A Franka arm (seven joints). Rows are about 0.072 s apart.
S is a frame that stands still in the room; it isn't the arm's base.
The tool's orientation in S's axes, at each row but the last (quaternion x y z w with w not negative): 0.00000, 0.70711, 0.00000, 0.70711; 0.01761, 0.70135, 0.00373, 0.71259; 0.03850, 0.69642, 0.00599, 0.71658; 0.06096, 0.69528, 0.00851, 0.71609; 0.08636, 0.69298, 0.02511, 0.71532; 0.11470, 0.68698, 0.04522, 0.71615; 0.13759, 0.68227, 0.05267, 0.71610; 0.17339, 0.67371, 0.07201, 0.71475; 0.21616, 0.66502, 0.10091, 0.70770; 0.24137, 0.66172, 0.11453, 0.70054; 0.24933, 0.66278, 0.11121, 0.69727; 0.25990, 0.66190, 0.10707, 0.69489; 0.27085, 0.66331, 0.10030, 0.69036
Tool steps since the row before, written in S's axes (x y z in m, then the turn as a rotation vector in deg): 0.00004, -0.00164, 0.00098, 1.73, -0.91, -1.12; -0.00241, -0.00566, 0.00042, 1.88, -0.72, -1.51; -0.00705, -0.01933, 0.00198, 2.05, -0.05, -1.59; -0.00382, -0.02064, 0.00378, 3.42, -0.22, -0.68; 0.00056, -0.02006, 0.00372, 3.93, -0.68, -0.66; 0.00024, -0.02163, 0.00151, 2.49, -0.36, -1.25; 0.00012, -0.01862, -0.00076, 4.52, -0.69, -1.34; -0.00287, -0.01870, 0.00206, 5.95, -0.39, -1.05; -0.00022, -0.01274, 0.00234, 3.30, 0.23, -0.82; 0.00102, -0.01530, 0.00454, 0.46, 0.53, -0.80; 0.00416, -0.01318, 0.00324, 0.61, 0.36, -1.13; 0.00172, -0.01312, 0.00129, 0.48, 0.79, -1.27; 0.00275, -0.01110, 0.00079, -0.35, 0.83, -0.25
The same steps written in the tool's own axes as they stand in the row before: -0.00098, -0.00164, 0.00004, 1.12, -0.91, 1.73; -0.00063, -0.00569, -0.00229, 1.52, -0.73, 1.87; -0.00339, -0.01946, -0.00608, 1.64, -0.06, 2.01; -0.00589, -0.02039, -0.00215, 0.77, -0.04, 3.41; -0.00677, -0.01910, 0.00243, 0.70, -0.44, 3.96; -0.00627, -0.02061, 0.00249, 1.27, -0.40, 2.48; -0.00416, -0.01800, 0.00243, 1.40, -0.51, 4.53; -0.00846, -0.01705, 0.00005, 1.34, 0.05, 5.90; -0.00760, -0.01029, 0.00202, 1.15, 0.32, 3.19; -0.01120, -0.01073, 0.00389, 1.00, 0.14, 0.35; -0.00881, -0.00888, 0.00671, 1.22, -0.15, 0.53; -0.00741, -0.01006, 0.00454, 1.54, 0.12, 0.31; -0.00593, -0.00824, 0.00532, 0.59, 0.49, -0.53
